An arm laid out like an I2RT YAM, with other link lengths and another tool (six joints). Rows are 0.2 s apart.
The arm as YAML. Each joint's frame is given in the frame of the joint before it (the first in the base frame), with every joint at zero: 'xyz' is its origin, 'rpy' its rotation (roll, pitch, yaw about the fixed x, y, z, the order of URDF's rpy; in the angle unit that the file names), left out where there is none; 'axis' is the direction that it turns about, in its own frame. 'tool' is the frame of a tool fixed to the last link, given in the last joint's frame.
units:
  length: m
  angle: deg
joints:
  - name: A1
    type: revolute
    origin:
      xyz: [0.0, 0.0, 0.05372]
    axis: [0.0, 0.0, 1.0]
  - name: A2
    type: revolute
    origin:
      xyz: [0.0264, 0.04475, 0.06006]
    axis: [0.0, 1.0, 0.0]
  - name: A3
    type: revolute
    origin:
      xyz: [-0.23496, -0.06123, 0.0]
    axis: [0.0, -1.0, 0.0]
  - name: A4
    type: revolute
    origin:
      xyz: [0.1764, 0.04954, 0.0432]
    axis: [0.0, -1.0, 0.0]
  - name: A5
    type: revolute
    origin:
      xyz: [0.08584, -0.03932, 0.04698]
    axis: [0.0, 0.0, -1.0]
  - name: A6
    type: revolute
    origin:
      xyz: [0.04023, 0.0, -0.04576]
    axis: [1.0, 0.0, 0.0]
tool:
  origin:
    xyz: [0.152, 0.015, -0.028]
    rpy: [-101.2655, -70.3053, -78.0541]
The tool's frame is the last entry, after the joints.
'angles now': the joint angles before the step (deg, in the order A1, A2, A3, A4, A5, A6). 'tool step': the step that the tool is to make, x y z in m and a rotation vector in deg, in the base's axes. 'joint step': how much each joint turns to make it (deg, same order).
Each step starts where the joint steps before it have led.
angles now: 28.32 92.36 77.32 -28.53 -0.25 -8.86
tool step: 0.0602 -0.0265 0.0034 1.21 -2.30 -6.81
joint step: -6.77 8.22 7.82 3.00 -0.05 0.12
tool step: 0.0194 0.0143 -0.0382 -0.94 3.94 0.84
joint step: 0.47 9.93 5.32 0.61 -0.67 0.18
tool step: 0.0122 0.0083 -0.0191 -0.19 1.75 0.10
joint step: 0.25 5.71 4.17 -0.15 -0.24 0.44
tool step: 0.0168 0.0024 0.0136 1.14 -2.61 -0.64
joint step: -0.46 1.29 3.59 0.55 0.07 0.18
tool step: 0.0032 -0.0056 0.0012 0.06 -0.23 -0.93
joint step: -0.66 -0.04 0.08 0.12 0.21 0.16
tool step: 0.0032 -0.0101 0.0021 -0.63 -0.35 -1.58
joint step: -0.82 -0.37 0.02 -0.29 1.04 0.01
